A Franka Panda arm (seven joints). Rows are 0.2 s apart.
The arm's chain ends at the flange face. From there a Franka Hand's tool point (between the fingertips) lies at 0.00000 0.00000 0.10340 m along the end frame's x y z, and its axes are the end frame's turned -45 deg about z.
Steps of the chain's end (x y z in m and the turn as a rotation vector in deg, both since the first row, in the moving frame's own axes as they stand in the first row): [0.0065 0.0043 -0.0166 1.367 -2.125 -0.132]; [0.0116 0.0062 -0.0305 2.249 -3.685 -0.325]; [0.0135 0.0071 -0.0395 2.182 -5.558 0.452]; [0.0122 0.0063 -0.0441 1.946 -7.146 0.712]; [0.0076 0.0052 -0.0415 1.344 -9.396 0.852]
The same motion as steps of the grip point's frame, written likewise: [0.0006 0.0032 -0.0167 2.469 -0.536 -0.132]; [0.0020 0.0050 -0.0308 4.196 -1.015 -0.325]; [0.0003 0.0047 -0.0401 5.473 -2.387 0.452]; [-0.0024 0.0015 -0.0450 6.429 -3.677 0.712]; [-0.0084 -0.0047 -0.0429 7.594 -5.694 0.852]
